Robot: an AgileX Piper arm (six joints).
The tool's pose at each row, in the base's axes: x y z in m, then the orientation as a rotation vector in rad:
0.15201, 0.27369, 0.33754, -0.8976, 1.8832, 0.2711
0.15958, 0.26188, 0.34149, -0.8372, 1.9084, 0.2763
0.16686, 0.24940, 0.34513, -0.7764, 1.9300, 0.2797
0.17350, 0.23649, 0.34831, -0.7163, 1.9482, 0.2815
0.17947, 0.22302, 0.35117, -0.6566, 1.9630, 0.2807
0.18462, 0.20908, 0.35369, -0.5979, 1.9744, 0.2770
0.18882, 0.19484, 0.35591, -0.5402, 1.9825, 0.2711
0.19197, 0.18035, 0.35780, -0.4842, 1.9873, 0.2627
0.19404, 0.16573, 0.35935, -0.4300, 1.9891, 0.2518
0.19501, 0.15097, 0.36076, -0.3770, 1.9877, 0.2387
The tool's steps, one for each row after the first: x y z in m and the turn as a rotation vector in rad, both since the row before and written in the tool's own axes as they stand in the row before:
0.00035, -0.01424, -0.00309, 0.0241, 0.0023, 0.0485
0.00030, -0.01456, -0.00315, 0.0255, 0.0005, 0.0469
0.00038, -0.01450, -0.00324, 0.0262, -0.0011, 0.0449
0.00042, -0.01460, -0.00347, 0.0278, -0.0026, 0.0427
0.00052, -0.01459, -0.00374, 0.0294, -0.0041, 0.0400
0.00062, -0.01445, -0.00403, 0.0305, -0.0058, 0.0377
0.00081, -0.01427, -0.00437, 0.0315, -0.0073, 0.0349
0.00103, -0.01405, -0.00469, 0.0325, -0.0088, 0.0321
0.00113, -0.01390, -0.00514, 0.0335, -0.0107, 0.0299

